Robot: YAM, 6 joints.
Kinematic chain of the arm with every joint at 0, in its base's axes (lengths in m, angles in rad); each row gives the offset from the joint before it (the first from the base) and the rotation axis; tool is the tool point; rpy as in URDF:
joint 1: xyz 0 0 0.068 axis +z
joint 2: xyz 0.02 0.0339 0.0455 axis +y
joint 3: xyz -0.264 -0.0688 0 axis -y
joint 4: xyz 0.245 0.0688 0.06 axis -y
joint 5: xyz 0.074 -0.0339 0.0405 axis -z
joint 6: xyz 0.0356 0 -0.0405 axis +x
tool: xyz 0 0 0 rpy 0 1.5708 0
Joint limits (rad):
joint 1: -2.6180..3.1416
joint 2: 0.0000..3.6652
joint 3: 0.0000..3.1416
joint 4: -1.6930..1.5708
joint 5: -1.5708..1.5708
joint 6: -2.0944..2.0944
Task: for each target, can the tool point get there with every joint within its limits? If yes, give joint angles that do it. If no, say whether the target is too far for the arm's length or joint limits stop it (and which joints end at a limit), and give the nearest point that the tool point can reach.
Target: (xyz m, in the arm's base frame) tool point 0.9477 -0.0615 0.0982
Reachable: no: too far | nearest point 0.6444 -0.0418 0.1032 | short by 0.304 m
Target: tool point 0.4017 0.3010 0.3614
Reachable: yes | joints 0.6712 2.3324 2.6158 -0.9906 0.4069 1.4456
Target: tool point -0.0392 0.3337 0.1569
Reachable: yes | joints 1.7828 1.7799 0.7469 0.6309 1.1098 0.4559
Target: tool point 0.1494 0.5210 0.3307
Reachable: yes | joints 1.3374 2.3015 2.0061 0.6498 0.7711 0.0420
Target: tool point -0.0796 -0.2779 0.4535
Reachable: yes | joints 1.3854 0.2767 2.1692 -1.2985 -0.8623 -1.1287
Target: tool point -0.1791 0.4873 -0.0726
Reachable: yes | joints 1.9363 2.8655 1.7033 0.6104 0.1959 -1.4491
